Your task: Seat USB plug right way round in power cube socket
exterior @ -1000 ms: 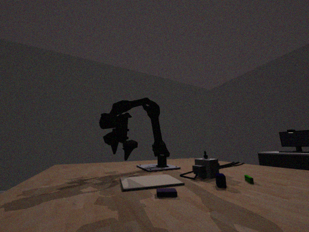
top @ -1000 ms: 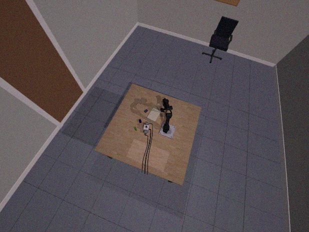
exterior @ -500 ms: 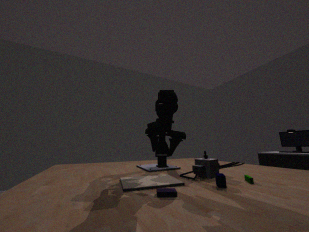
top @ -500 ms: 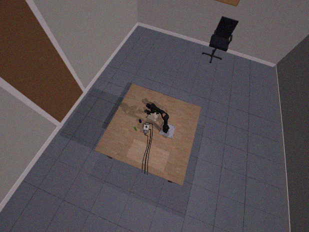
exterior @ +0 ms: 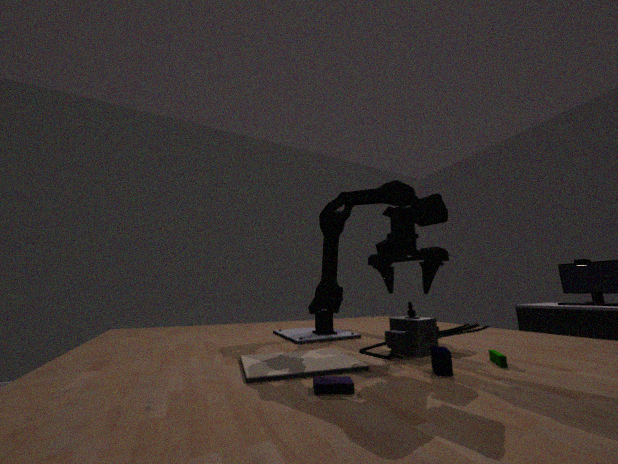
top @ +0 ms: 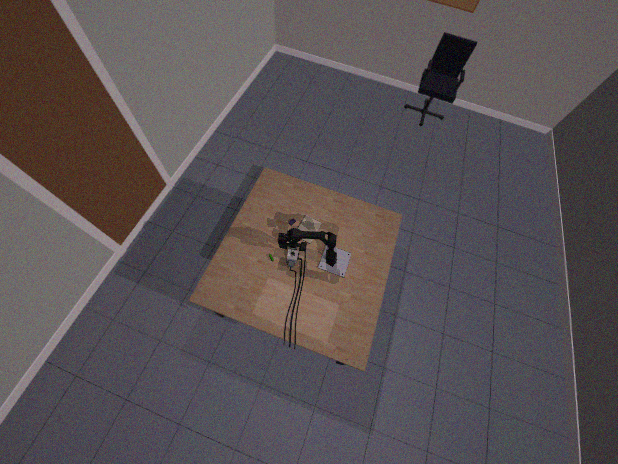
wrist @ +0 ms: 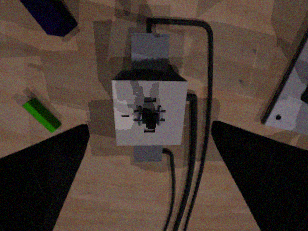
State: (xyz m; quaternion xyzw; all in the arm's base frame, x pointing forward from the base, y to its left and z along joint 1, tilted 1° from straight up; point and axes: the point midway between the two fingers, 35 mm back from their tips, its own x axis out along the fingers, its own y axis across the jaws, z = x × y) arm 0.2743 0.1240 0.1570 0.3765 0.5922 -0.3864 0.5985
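The dark USB plug lies 4 cm below my gripper tip, 1 cm to the left of it and 1 cm behind it. The rest, counted from my gripper tip: dark blue block (14 cm ahead, 11 cm below, 4 cm to the right); green block (13 cm ahead, 12 cm below, 10 cm to the left); USB socket (6 cm below, 1 cm to the left, 1 cm behind).
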